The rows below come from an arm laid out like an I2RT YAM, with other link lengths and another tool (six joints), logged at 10 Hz.
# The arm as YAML. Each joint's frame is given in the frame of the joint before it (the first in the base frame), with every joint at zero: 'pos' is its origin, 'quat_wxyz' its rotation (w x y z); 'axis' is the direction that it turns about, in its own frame. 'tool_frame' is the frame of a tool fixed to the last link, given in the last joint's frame.
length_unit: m
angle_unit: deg
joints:
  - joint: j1
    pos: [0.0, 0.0, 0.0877]
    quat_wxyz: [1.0, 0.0, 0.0, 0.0]
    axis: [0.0, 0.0, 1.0]
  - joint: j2
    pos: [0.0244, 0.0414, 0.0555]
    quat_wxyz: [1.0, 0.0, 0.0, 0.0]
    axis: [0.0, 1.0, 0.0]
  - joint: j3
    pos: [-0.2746, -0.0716, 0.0]
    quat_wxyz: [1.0, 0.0, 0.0, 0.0]
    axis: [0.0, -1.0, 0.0]
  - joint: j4
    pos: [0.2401, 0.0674, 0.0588]
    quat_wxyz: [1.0, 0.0, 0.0, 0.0]
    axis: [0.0, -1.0, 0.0]
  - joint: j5
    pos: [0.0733, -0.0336, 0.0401]
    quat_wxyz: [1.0, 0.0, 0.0, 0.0]
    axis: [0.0, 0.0, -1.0]
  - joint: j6
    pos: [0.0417, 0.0, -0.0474]
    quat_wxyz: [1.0, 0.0, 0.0, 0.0]
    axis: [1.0, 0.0, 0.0]
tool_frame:
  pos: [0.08, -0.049, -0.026]
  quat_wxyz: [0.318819, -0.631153, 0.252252, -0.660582]
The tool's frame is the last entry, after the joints.
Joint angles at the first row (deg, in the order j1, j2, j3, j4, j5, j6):
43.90, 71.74, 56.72, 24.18, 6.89, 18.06
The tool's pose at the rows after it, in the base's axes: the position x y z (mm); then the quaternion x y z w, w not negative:
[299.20 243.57 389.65 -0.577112 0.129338 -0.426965 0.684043]
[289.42 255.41 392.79 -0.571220 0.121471 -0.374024 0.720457]
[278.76 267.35 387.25 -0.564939 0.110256 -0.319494 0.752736]
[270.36 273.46 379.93 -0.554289 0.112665 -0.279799 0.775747]
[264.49 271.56 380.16 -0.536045 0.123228 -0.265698 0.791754]
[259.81 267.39 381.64 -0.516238 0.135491 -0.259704 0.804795]
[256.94 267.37 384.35 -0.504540 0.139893 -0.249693 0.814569]
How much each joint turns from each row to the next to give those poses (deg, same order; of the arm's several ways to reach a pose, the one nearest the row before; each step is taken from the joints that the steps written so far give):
0.03, -0.44, -0.18, 2.49, -6.37, 5.30
-0.05, -0.45, 0.16, 0.37, -5.47, 5.07
-0.02, -0.13, -1.91, 3.08, -5.57, 4.92
0.00, -0.22, -2.61, 3.91, -2.91, 4.62
0.00, -1.07, -2.12, 3.23, 0.04, 3.21
0.00, -1.24, -2.01, 2.96, 0.96, 2.57
0.00, -0.33, -0.57, 1.66, -0.10, 1.96

